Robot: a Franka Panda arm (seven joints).
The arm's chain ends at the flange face. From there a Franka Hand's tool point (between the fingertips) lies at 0.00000 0.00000 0.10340 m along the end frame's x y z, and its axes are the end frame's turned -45 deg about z.
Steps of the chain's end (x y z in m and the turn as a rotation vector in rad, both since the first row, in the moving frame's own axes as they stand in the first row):
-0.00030, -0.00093, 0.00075, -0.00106, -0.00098, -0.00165
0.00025, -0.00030, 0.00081, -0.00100, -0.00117, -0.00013
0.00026, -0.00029, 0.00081, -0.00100, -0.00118, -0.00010
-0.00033, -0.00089, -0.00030, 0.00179, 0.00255, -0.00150
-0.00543, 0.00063, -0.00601, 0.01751, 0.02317, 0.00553
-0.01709, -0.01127, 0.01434, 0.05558, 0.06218, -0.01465
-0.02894, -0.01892, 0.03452, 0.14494, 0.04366, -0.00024
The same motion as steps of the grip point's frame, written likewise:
0.00030, -0.00086, 0.00075, -0.00006, -0.00144, -0.00165
0.00023, -0.00005, 0.00081, 0.00012, -0.00153, -0.00013
0.00023, -0.00003, 0.00081, 0.00013, -0.00154, -0.00010
0.00071, -0.00081, -0.00030, -0.00054, 0.00307, -0.00150
-0.00131, -0.00297, -0.00605, -0.00400, 0.02877, 0.00553
0.00449, -0.01963, 0.01398, -0.00467, 0.08327, -0.01465
0.00665, -0.04122, 0.03334, 0.07162, 0.13336, -0.00024

